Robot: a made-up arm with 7 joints. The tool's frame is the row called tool.
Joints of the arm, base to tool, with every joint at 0 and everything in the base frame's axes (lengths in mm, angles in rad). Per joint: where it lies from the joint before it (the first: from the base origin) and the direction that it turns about. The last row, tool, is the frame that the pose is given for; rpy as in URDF.
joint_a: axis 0.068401 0.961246 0.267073 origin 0 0 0
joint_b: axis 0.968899 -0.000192 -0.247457 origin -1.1 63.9 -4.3
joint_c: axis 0.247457 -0.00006 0.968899 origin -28.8 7 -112.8
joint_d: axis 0.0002 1 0.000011 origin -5.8 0 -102.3
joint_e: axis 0.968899 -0.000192 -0.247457 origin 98.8 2 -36
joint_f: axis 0.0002 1 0.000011 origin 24.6 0 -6.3
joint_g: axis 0.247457 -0.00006 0.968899 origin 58 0 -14.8
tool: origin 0 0 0 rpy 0 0.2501 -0.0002
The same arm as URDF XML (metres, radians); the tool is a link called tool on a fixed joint. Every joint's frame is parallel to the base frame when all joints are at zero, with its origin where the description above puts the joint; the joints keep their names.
<robot name="arm">
<link name="base"/>
<link name="link1"/>
<link name="link2"/>
<link name="link3"/>
<link name="link4"/>
<link name="link5"/>
<link name="link6"/>
<link name="link7"/>
<link name="tool"/>
<joint name="joint_a" type="continuous"><parent link="base"/><child link="link1"/><origin xyz="0.0000 0.0000 0.0000"/><axis xyz="0.068403 0.961235 0.26711"/></joint>
<joint name="joint_b" type="continuous"><parent link="link1"/><child link="link2"/><origin xyz="-0.0011 0.0639 -0.0043"/><axis xyz="0.968889 -0.0002 -0.247497"/></joint>
<joint name="joint_c" type="continuous"><parent link="link2"/><child link="link3"/><origin xyz="-0.0288 0.0070 -0.1128"/><axis xyz="0.247497 -0.0001 0.968889"/></joint>
<joint name="joint_d" type="continuous"><parent link="link3"/><child link="link4"/><origin xyz="-0.0058 0.0000 -0.1023"/><axis xyz="0.0002 1 0"/></joint>
<joint name="joint_e" type="continuous"><parent link="link4"/><child link="link5"/><origin xyz="0.0988 0.0020 -0.0360"/><axis xyz="0.968889 -0.0002 -0.247497"/></joint>
<joint name="joint_f" type="continuous"><parent link="link5"/><child link="link6"/><origin xyz="0.0246 0.0000 -0.0063"/><axis xyz="0.0002 1 0"/></joint>
<joint name="joint_g" type="continuous"><parent link="link6"/><child link="link7"/><origin xyz="0.0580 0.0000 -0.0148"/><axis xyz="0.247497 -0.0001 0.968889"/></joint>
<joint name="tool_fixed" type="fixed"><parent link="link7"/><child link="tool"/><origin xyz="0.0000 0.0000 0.0000" rpy="0.0000 0.2501 -0.0002"/></joint>
</robot>

